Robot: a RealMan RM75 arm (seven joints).
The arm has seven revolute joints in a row. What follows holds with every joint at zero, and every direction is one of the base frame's.
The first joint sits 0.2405 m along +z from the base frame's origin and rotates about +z.
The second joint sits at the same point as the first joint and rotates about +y.
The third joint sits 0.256 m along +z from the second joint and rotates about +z.
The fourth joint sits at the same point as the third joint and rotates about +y.
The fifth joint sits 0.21 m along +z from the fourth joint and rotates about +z.
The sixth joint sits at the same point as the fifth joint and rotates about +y.
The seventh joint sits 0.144 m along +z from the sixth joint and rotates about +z.
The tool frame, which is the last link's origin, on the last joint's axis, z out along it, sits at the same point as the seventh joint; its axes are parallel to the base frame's.
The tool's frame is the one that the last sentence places.
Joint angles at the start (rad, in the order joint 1, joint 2, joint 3, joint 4, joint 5, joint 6, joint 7):
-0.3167, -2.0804, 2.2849, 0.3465, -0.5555, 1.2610, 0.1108
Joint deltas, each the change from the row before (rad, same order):
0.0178, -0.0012, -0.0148, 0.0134, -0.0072, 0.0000, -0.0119
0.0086, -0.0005, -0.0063, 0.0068, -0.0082, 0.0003, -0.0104
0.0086, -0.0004, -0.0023, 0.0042, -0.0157, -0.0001, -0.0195
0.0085, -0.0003, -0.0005, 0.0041, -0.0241, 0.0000, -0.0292
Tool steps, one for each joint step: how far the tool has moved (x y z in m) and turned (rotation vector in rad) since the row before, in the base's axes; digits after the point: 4 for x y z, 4 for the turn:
-0.0029, -0.0024, 0.0026, 0.0139, -0.0291, 0.0227
-0.0016, -0.0010, 0.0017, 0.0076, -0.0205, 0.0137
-0.0027, -0.0013, 0.0018, 0.0050, -0.0293, 0.0197
-0.0033, -0.0011, 0.0024, 0.0057, -0.0418, 0.0250

